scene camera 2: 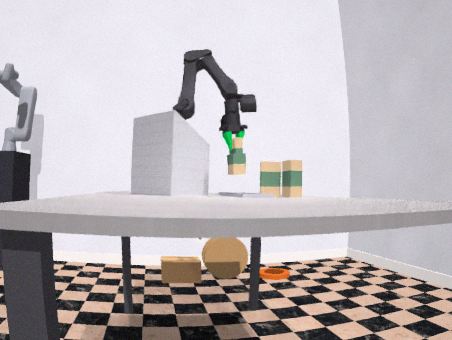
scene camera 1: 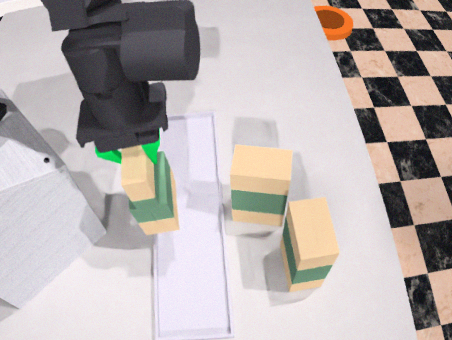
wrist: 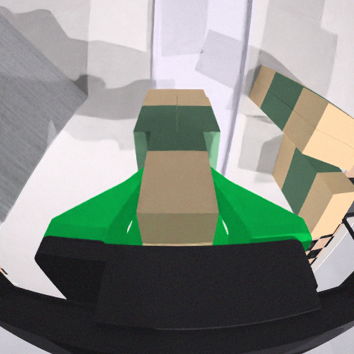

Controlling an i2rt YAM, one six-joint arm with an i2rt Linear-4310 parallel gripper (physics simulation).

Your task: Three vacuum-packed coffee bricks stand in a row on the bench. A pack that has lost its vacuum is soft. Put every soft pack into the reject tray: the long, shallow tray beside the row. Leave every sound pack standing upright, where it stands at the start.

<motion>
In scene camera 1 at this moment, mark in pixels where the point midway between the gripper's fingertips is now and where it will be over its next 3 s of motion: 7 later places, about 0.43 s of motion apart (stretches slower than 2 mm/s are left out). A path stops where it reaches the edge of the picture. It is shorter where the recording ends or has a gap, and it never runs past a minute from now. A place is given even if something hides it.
My gripper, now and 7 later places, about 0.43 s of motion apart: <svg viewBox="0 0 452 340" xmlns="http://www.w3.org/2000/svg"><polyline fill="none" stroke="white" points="143,162 144,161 169,161 165,185 175,189 178,192 176,190 180,154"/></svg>
</motion>
